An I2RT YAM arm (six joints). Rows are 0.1 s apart.
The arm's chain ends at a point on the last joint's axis. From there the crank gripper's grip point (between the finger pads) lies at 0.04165 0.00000 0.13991 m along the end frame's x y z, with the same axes.
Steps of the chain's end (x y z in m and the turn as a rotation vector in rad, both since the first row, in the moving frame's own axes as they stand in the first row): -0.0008, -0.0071, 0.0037, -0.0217, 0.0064, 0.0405; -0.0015, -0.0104, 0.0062, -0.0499, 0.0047, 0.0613; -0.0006, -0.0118, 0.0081, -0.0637, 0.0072, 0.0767; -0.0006, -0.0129, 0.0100, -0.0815, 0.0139, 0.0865; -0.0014, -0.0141, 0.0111, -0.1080, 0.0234, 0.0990
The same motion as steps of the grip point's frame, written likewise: 0.0000, -0.0024, 0.0034, -0.0217, 0.0064, 0.0405; -0.0011, -0.0009, 0.0058, -0.0499, 0.0047, 0.0613; -0.0001, 0.0003, 0.0074, -0.0637, 0.0072, 0.0767; 0.0007, 0.0021, 0.0088, -0.0815, 0.0139, 0.0865; 0.0009, 0.0052, 0.0091, -0.1080, 0.0234, 0.0990
